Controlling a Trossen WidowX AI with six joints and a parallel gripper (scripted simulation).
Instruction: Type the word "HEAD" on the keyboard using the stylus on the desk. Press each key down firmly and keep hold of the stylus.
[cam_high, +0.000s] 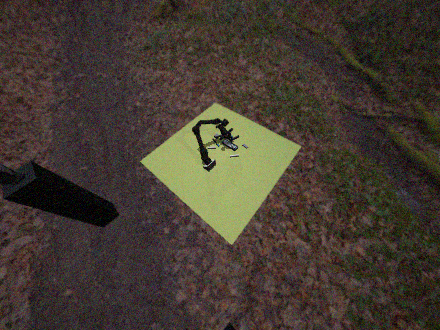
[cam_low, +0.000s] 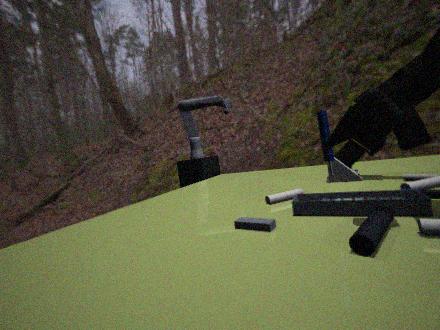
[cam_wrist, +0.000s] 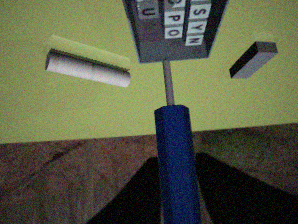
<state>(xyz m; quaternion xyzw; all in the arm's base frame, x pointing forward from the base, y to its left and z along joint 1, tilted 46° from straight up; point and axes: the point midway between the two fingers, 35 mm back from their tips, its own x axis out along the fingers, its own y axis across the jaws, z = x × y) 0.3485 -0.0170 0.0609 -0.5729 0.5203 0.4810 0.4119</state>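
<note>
Now: the dark cylinder 12 cm ahead of my gripper tip, 6 cm to the left of it and 11 cm below it. The rest, counted from my gripper tip: grey block: 12 cm ahead, 11 cm to the right, 11 cm below; blue stylus: 1 cm below.
</note>
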